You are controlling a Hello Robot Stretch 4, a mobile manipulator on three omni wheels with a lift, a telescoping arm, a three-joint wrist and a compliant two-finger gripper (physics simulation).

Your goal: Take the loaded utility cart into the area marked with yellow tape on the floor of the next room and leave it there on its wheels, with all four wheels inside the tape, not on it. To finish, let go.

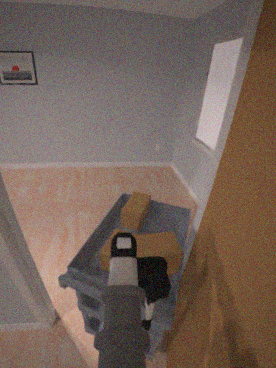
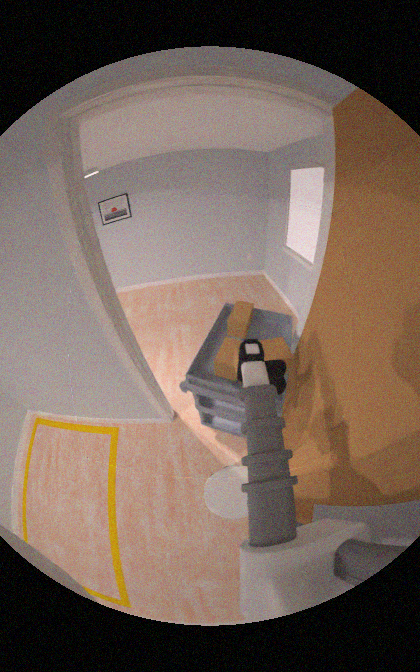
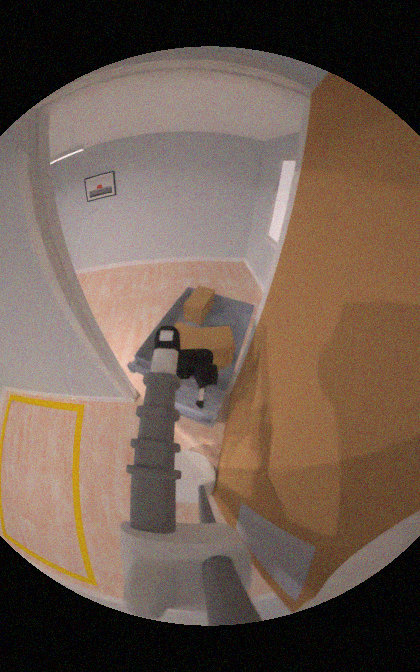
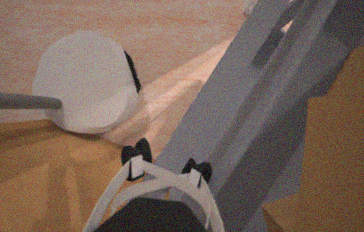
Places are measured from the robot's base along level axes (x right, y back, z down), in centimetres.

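Where they show: gripper, fingertip midpoint: [image 1: 146,317] [image 4: 166,159]; robot's base, link origin: [image 4: 96,86].
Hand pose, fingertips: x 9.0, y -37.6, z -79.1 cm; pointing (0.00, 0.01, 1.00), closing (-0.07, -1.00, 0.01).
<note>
Things, the pixels of their top centre, and the offset from my fingertips.
- small brown box, top centre: [image 1: 136,202] dx -1.3, dy -57.7, dz -9.3 cm
- larger brown box, top centre: [image 1: 150,245] dx +1.1, dy -16.2, dz -21.1 cm
The blue-grey utility cart [image 1: 167,212] [image 2: 274,321] [image 3: 232,313] [image 4: 200,125] stands upright at the doorway; its wheels are hidden. It carries a small brown box [image 1: 136,210] [image 2: 241,317] [image 3: 199,304] at the far end and a larger brown box [image 1: 162,245] [image 2: 227,357] [image 3: 215,340] [image 4: 335,140] nearer. My gripper [image 3: 200,397] [image 4: 166,159] is shut on the cart's near rim, one fingertip on each side. The yellow tape outline [image 2: 113,500] [image 3: 77,465] lies on the floor at the lower left, on my side of the doorway.
A large orange-brown panel [image 1: 235,250] [image 2: 370,300] [image 3: 360,250] rises close along the cart's right side and hides part of it. The left door frame [image 2: 107,295] [image 3: 75,300] stands left of the cart. My round white base [image 2: 225,492] [image 3: 195,477] [image 4: 85,80] is near the panel's foot.
</note>
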